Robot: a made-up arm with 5 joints.
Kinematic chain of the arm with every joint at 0, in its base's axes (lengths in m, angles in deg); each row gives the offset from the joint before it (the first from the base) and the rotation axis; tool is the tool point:
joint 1: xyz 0 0 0.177 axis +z
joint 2: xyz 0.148 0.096 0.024 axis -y
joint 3: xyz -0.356 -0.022 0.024 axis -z
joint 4: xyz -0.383 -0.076 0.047 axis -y
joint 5: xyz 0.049 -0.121 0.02 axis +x
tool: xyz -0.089 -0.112 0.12
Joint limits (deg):
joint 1: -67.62..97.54
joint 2: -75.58..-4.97
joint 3: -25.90..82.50
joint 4: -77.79..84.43
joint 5: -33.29..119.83
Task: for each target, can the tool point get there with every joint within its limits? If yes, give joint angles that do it. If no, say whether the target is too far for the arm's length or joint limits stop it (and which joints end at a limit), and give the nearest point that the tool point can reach.
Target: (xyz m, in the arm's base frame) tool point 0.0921 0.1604 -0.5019
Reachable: no: joint limits stop it (at a limit: joint 1, joint 2, joint 3, joint 5) | nearest point 0.1503 0.5993 0.1963 | short by 0.827 m
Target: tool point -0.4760 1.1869 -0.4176
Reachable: no: too far | nearest point -0.2756 0.6871 0.2219 | short by 0.836 m
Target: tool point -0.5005 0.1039 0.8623
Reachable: yes | joints 48.21 -58.97 73.40 -29.76 99.80
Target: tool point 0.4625 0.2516 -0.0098
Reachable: no: joint limits stop it (at a limit: joint 1, joint 2, joint 3, joint 5) | nearest point 0.2142 0.6370 0.1874 | short by 0.499 m
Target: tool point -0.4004 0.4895 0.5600
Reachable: yes | joints -51.81 -27.34 26.57 6.61 97.41
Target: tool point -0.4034 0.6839 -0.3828
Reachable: no: joint limits stop it (at a limit: joint 2, joint 3, joint 5) | nearest point -0.3420 0.5798 0.1877 | short by 0.583 m
